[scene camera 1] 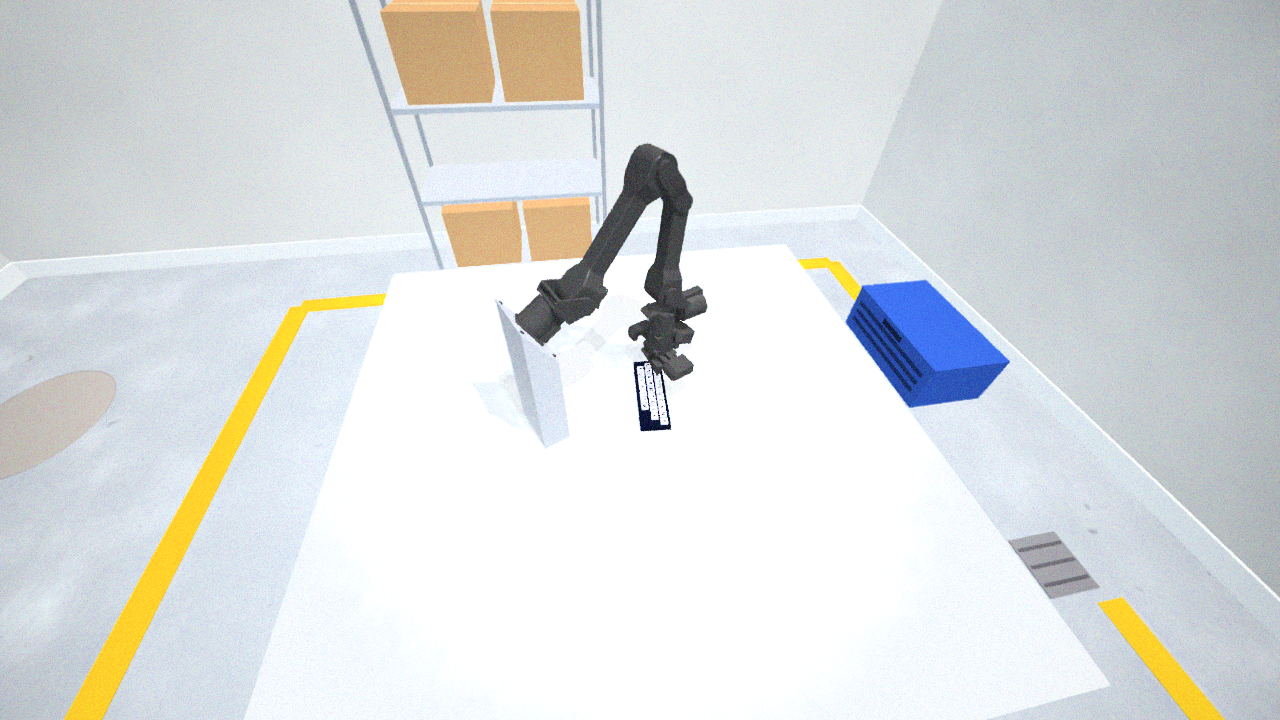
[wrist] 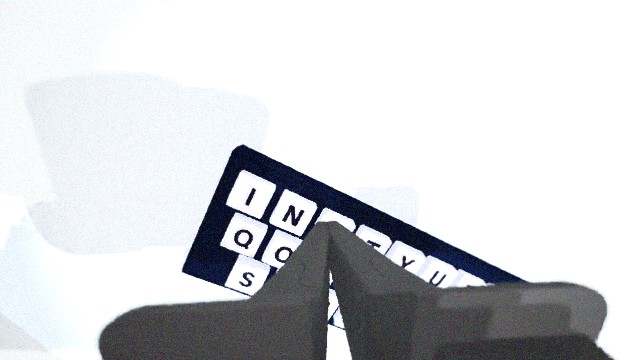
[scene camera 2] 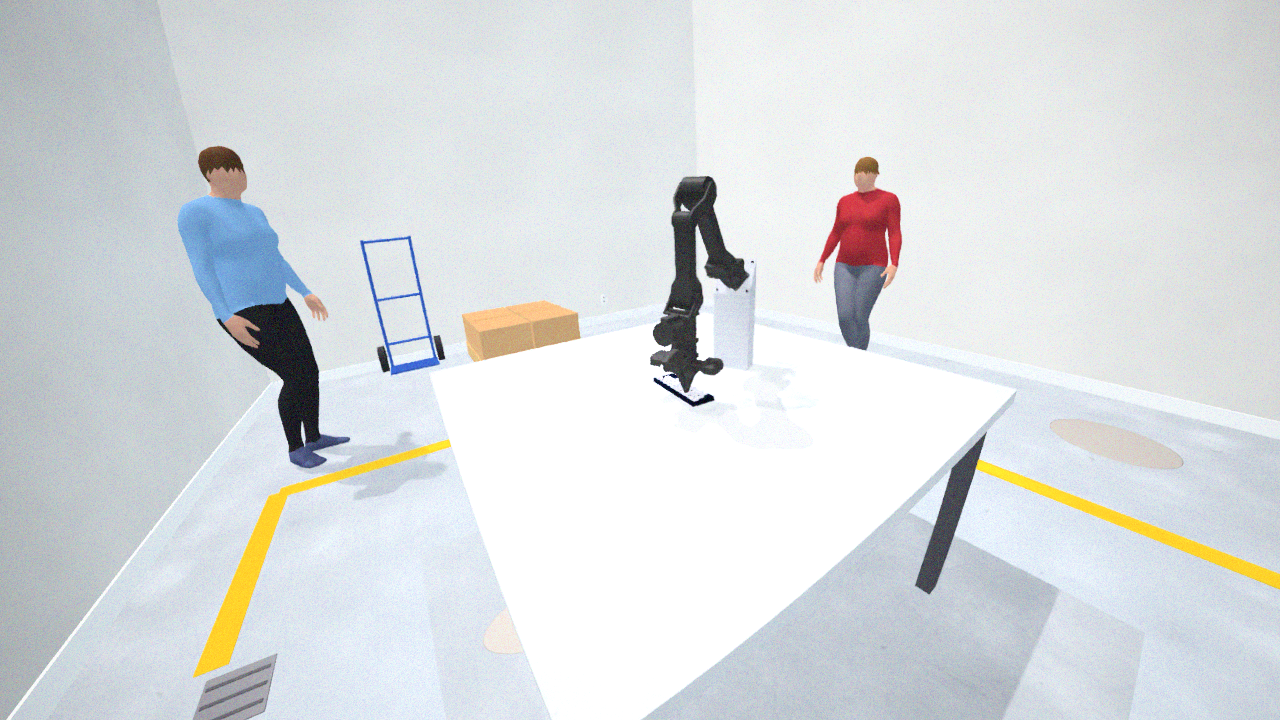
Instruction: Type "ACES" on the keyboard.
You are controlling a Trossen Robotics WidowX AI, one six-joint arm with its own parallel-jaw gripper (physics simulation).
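Frame: origin at the arm's base, x back, y left, z down, level; millimetres.
Where they show: gripper, fingertip midpoint: (scene camera 1: 657, 373) (wrist: 326, 230) (scene camera 2: 686, 392); arm's base, link origin: (scene camera 1: 528, 330) (scene camera 2: 735, 277).
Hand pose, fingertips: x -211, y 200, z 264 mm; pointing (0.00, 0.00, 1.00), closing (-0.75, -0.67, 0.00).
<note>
Things, the pixels of their top centre, and the offset from my fingertips. Level surfaces: height alone.
- dark keyboard, top centre: (wrist: 398, 301) (scene camera 1: 651, 390) (scene camera 2: 681, 385) dx +2, dy -57, dz +3 mm
- white table, surface height: dz +19 mm
- N, top centre: (wrist: 293, 215) dx +6, dy +15, dz +3 mm
- T, top centre: (wrist: 369, 249) dx -7, dy -23, dz +3 mm
- S key, top centre: (wrist: 246, 279) dx +45, dy +6, dz +3 mm
The dark keyboard (scene camera 1: 653, 398) (scene camera 2: 702, 399) (wrist: 290, 177) with white keys lies flat on the white table (scene camera 1: 626, 555) (scene camera 2: 626, 501). My gripper (scene camera 1: 662, 368) (scene camera 2: 687, 386) (wrist: 326, 230) is shut and empty, pointing down over the keyboard. In the wrist view its tips overlap the A key (wrist: 337, 216), between N (wrist: 293, 215) and T (wrist: 374, 240), and hide its letter. Whether they touch the key I cannot tell. The S key (wrist: 246, 279) shows in the lowest row at the left. My fingers cover much of the lower rows; the C and E keys cannot be made out.
A tall white panel (scene camera 1: 534, 385) (scene camera 2: 733, 331) stands on the table, with the arm's base mounted on it. Beyond the table are a blue cabinet (scene camera 1: 939, 326), a shelf unit (scene camera 1: 510, 108), cardboard boxes (scene camera 2: 520, 331), a blue hand truck (scene camera 2: 399, 296) and two people (scene camera 2: 237, 255) (scene camera 2: 866, 232).
</note>
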